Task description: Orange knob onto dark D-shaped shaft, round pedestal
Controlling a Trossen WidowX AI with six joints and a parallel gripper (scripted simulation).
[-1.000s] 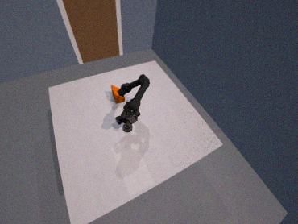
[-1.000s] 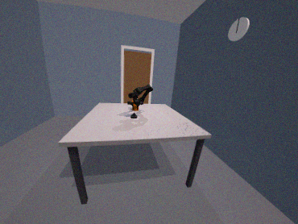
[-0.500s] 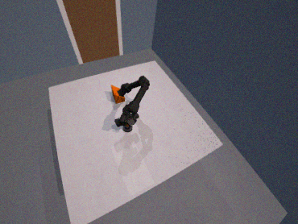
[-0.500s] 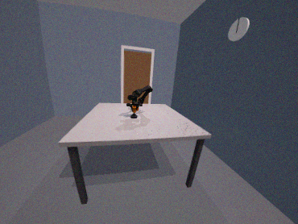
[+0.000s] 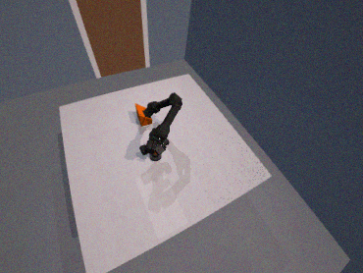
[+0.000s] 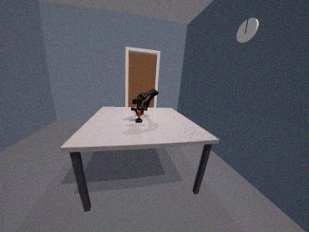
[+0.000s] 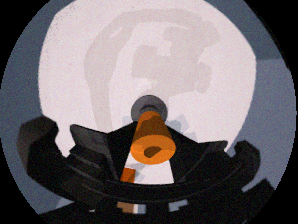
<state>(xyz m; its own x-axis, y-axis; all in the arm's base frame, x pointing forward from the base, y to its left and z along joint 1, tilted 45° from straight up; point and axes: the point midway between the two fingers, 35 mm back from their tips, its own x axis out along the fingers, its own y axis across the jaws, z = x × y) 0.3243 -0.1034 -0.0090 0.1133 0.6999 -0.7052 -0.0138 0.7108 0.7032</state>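
The orange knob is 2 cm above my gripper tip. From my gripper tip the other things lie so: dark round pedestal (4 cm below).
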